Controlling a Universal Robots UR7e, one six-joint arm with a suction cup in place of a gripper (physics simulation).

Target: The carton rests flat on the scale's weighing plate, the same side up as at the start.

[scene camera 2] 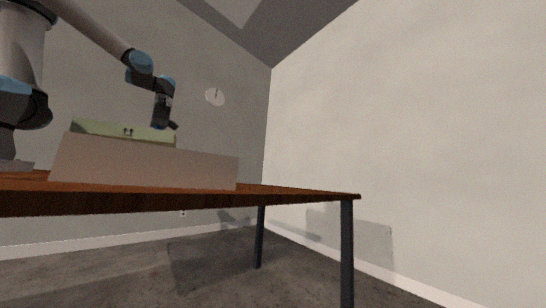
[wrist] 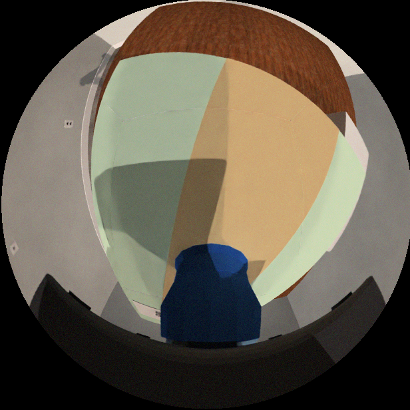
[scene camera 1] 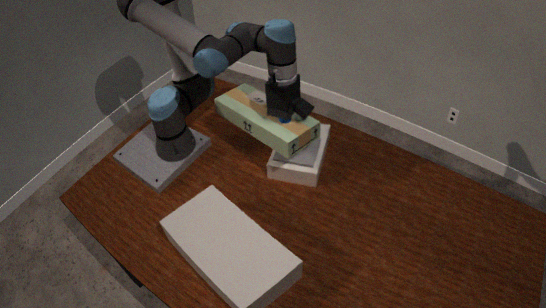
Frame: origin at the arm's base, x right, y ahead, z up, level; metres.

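Seen in the pictures: hand, its tool point: (scene camera 1: 285, 123); arm's base, origin of its link: (scene camera 1: 175, 146).
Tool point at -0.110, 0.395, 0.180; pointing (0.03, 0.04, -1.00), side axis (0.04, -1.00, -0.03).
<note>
Pixels of each thing's top centre, then the offset from my tool point to it, as dx, dy, dz. Level surfaces: height alone.
- green carton, centre of its top: (scene camera 1: 263, 106) (scene camera 2: 135, 127) -0.019, -0.085, +0.019
- grey weighing plate, centre of its top: (scene camera 1: 297, 148) -0.053, +0.012, -0.136
- white scale, centre of its top: (scene camera 1: 300, 139) -0.092, +0.002, -0.136
- large white block, centre of its top: (scene camera 1: 224, 242) (scene camera 2: 173, 152) +0.361, +0.032, -0.115
- brown table, height of its surface: dz -0.213
The green carton (scene camera 1: 252, 124) (scene camera 2: 110, 130) (wrist: 155, 135) has an orange-brown band along its top and arrows on its sides pointing up. It hangs from my suction gripper (scene camera 1: 284, 120) (scene camera 2: 157, 127) (wrist: 211, 256), whose blue cup is on the top face, towards one end. The carton's near right end is over the grey weighing plate (scene camera 1: 303, 155) of the white scale (scene camera 1: 292, 174); its other end reaches out past the scale to the left. The carton slopes slightly in scene camera 2. Whether its underside touches the plate is hidden. The scale does not show in scene camera 2.
A large white block (scene camera 1: 230, 245) (scene camera 2: 145, 161) lies on the brown table (scene camera 1: 400, 215) (scene camera 2: 300, 192) (wrist: 210, 30), in front of the scale. The arm's grey base plate (scene camera 1: 137, 159) is left of the scale. Walls stand behind the table.
</note>
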